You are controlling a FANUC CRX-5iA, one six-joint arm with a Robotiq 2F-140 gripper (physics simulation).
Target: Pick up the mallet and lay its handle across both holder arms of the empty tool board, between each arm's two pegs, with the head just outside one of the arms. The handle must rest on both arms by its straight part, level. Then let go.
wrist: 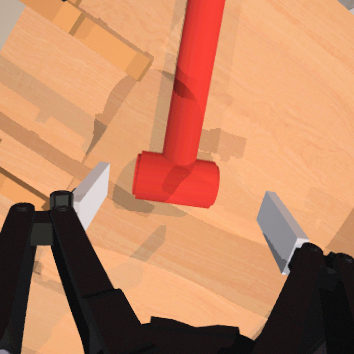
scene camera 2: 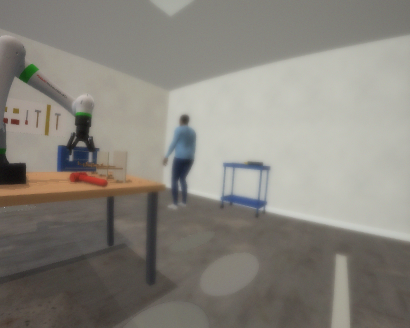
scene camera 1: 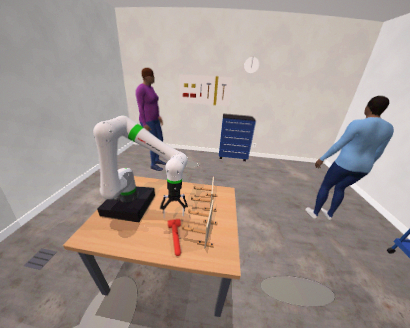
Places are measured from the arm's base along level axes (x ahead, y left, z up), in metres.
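Where they show: gripper, fingertip midpoint: (wrist: 185, 192) (scene camera 2: 81, 161) (scene camera 1: 173, 215); arm's base, origin of the base link: (scene camera 1: 129, 196).
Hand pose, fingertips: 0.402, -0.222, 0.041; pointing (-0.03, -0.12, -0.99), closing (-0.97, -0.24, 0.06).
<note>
Each offset is from my fingertips to the top centre of the thing, as dx, dy, dz. "spot": to the spot under its first point. Level surfaces: height alone.
The red mallet {+0.023, -0.087, -0.069} (scene camera 1: 176, 240) (scene camera 2: 92, 179) (wrist: 192, 85) lies flat on the table, its head toward the gripper and its handle pointing to the front edge in scene camera 1. My gripper (scene camera 1: 174, 212) (scene camera 2: 81, 150) (wrist: 185, 192) is open and empty. It points down above the table, and its fingers are spread wider than the mallet head {-0.004, +0.019, -0.069} (wrist: 176, 180), a little off its far side. To the right, two upright tool boards, the nearer (scene camera 1: 210, 222) and the farther {spot: +0.271, +0.253, +0.071} (scene camera 1: 213, 187), have wooden holder arms reaching toward the mallet. One holder arm (wrist: 112, 47) shows in the wrist view. Peg details are too small to tell.
The robot's black base (scene camera 1: 120, 212) stands on the wooden table {dz -0.124} (scene camera 1: 125, 245), left of the mallet. The boards stand near the table's right edge. A person in purple (scene camera 1: 148, 105), a person in light blue (scene camera 1: 362, 142) and a blue cabinet (scene camera 1: 237, 137) are beyond the table.
</note>
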